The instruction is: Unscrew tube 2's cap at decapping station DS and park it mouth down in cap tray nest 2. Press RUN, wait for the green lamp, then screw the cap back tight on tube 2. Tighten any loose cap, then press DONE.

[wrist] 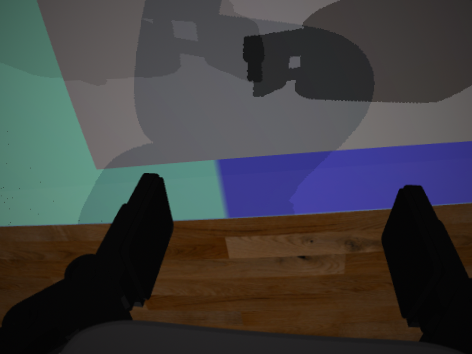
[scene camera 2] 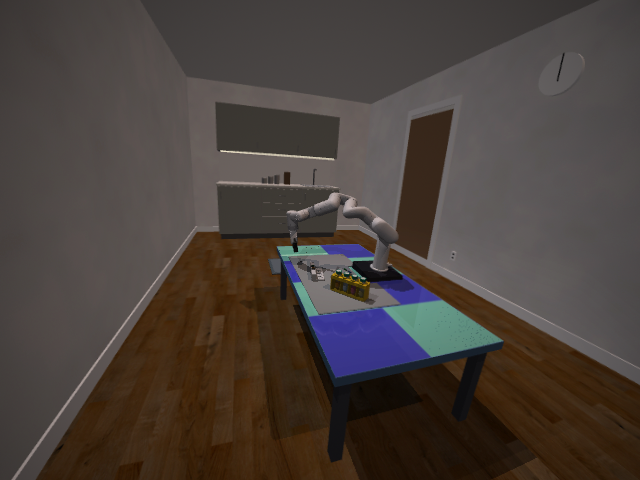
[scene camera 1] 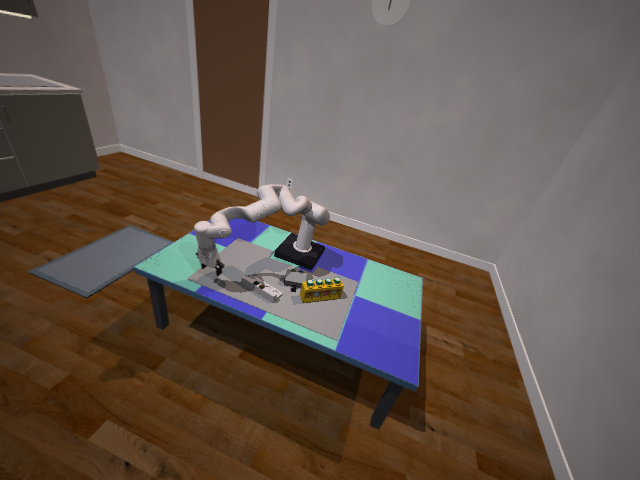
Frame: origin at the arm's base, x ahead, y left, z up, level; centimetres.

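Seen in the pictures: gripper, fingertip midpoint: point(wrist: 277, 206) point(scene camera 2: 295, 250) point(scene camera 1: 212, 270); arm's base, link origin: point(scene camera 2: 378, 268) point(scene camera 1: 302, 247).
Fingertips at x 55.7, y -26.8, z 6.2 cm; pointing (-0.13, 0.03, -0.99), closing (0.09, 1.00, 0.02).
Observation:
Pixels of each thing's top centre, then the offset from my fingertips to it. Level surfaces: height alone.
- yellow rack, top centre: point(scene camera 1: 323, 282) point(scene camera 2: 350, 277) dx -22.3, dy +53.4, dz +0.6 cm
- pale grey unit, top centre: point(scene camera 1: 262, 281) point(scene camera 2: 317, 266) dx -11.0, dy +23.2, dz -4.4 cm
- dark grey block, top centre: point(scene camera 1: 297, 270) dx -25.7, dy +36.3, dz -1.3 cm
- grey mat, surface height: dz -9.7 cm
- green table, surface height: dz -10.0 cm
My gripper point(scene camera 1: 210, 269) point(scene camera 2: 295, 248) point(wrist: 277, 206) is open and empty, pointing down above the mat's far-left corner in scene camera 1, near the table edge. A yellow rack point(scene camera 1: 321, 299) point(scene camera 2: 351, 296) holds several tubes with teal caps, well away from the gripper. A pale grey unit point(scene camera 1: 268, 292) point(scene camera 2: 316, 271) with dark spots on top lies between the gripper and the rack. A dark grey block point(scene camera 1: 294, 279) sits behind it, left of the rack. Tube numbers, cap tightness, station DS, the cap tray nests, the RUN and DONE buttons and the lamp cannot be told apart.
A grey mat point(scene camera 1: 330, 320) point(scene camera 2: 330, 304) point(wrist: 95, 110) lies on the blue and green table point(scene camera 1: 382, 330) point(scene camera 2: 372, 335) point(wrist: 30, 190). The arm's black base point(scene camera 1: 298, 251) point(scene camera 2: 375, 271) stands at the table's back. The table's edge and wooden floor show between the fingers in the wrist view.

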